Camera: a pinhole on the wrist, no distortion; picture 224 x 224 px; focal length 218.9 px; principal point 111.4 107.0 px. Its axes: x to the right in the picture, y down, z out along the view. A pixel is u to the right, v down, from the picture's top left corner.
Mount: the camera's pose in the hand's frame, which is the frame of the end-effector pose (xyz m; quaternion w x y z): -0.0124 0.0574 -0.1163 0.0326 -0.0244 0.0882 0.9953
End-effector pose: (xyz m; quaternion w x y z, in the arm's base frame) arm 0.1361 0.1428 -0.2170 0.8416 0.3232 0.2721 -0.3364
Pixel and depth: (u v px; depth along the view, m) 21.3 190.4 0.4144
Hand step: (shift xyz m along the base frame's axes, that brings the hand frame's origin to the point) 0.1338 -0.3083 0.1112
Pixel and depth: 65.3 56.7 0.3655
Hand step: 0.2385 -0.0775 0.1850
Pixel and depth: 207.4 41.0 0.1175
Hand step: 0.0424 0.0986 0.0805
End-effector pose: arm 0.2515 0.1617 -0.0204 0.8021 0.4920 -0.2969 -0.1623
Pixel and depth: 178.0 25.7 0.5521
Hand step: -0.4004 0.0099 0.3946
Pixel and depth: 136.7 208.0 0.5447
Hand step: -0.3788 -0.2957 0.0404
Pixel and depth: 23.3 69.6 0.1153
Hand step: 0.0228 0.0296 0.0919
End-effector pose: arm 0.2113 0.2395 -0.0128 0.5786 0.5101 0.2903 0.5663
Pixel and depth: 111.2 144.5 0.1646
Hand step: 0.0209 -0.0429 0.0646
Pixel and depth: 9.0 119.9 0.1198
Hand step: -0.0121 0.0234 0.0737
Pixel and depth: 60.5 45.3 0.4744
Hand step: 0.2250 -0.0478 0.3690
